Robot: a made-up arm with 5 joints.
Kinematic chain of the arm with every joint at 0, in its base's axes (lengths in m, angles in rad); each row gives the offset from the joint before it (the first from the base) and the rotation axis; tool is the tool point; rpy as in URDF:
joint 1: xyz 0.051 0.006 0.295 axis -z
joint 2: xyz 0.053 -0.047 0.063 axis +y
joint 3: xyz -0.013 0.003 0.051 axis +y
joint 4: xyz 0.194 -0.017 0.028 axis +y
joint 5: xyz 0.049 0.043 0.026 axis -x
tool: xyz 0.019 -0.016 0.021 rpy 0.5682 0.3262 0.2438
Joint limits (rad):
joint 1: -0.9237..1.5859
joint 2: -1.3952..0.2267
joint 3: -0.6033..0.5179
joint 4: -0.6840..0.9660
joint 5: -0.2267..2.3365
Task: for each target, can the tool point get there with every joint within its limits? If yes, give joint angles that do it. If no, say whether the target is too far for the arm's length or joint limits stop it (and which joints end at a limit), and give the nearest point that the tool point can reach.
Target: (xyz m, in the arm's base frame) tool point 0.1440 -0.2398 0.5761
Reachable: yes | joints 1.0774 0.0847 -0.4652 0.0084 -0.0254
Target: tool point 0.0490 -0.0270 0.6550
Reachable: yes | joints 0.7439 -0.9499 -0.5090 0.8080 0.3580
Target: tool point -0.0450 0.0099 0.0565
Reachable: no: joint limits stop it (at a limit: joint 1, joint 2, joint 3, joint 4, joint 5) | nearest point 0.0558 -0.2208 0.2292 | short by 0.305 m
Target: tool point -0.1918 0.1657 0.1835
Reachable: no: joint limits stop it (at a limit: joint 2, joint 3, joint 4) | nearest point -0.1082 0.1107 0.5022 | short by 0.334 m
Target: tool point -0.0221 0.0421 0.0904
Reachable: no: joint limits stop it (at a limit: joint 1, joint 2, joint 3, joint 4, joint 5) | nearest point 0.1811 0.1918 0.2292 | short by 0.288 m
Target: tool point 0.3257 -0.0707 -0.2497
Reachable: no: too far | nearest point 0.2981 -0.0630 0.2251 | short by 0.476 m
